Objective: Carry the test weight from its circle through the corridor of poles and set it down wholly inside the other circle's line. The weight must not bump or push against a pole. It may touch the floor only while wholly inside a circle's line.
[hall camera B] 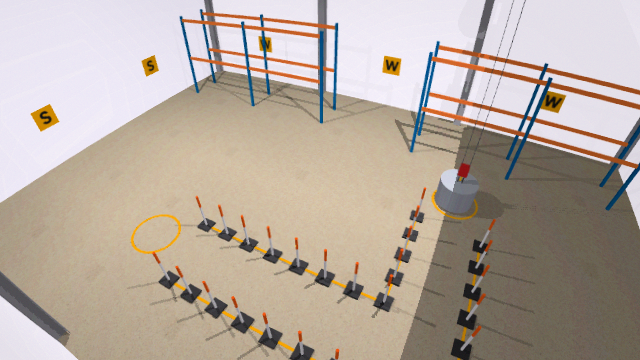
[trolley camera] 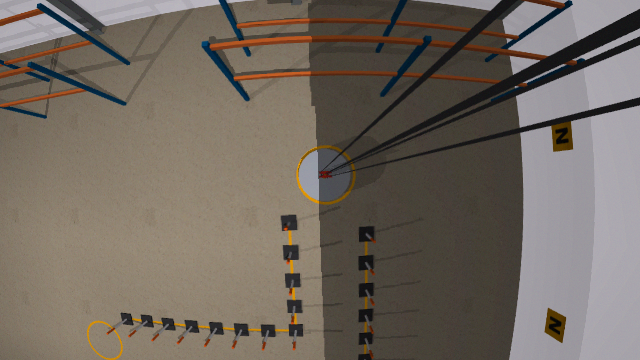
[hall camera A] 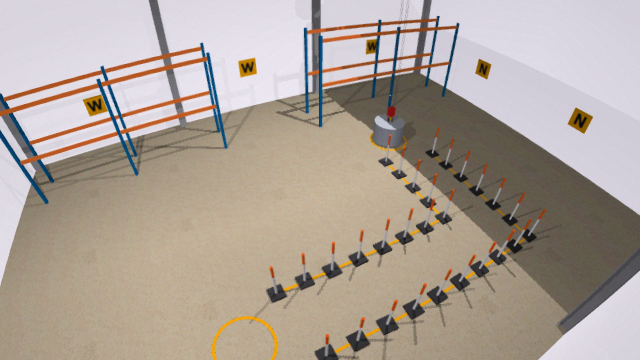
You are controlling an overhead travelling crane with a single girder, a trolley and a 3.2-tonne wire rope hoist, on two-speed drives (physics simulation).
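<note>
The grey test weight (hall camera A: 388, 134) (hall camera B: 456, 196) (trolley camera: 309, 176) is upright, centred within the line of its yellow circle (hall camera A: 389, 148) (hall camera B: 457, 218) (trolley camera: 326, 203). It is on the floor or very slightly above it; I cannot tell which. My hook (hall camera A: 390, 119) (hall camera B: 460, 179), under the red hook block (hall camera A: 391, 111) (hall camera B: 464, 170) (trolley camera: 325, 174), holds the weight at its top middle. The other circle (hall camera A: 245, 317) (hall camera B: 180, 231) (trolley camera: 88, 339) lies past the corridor's far end. The nearest pole (hall camera A: 389, 149) (hall camera B: 421, 202) stands beside the corridor mouth, apart from the weight.
Two rows of poles on black bases form an L-shaped corridor; its inner corner base (hall camera A: 443, 217) (hall camera B: 383, 302) (trolley camera: 296, 330) shows in all views. A blue and orange rack (hall camera A: 320, 80) (hall camera B: 529, 127) (trolley camera: 220, 71) stands behind the weight. Another rack (hall camera A: 117, 127) (hall camera B: 321, 75) stands farther along the W wall.
</note>
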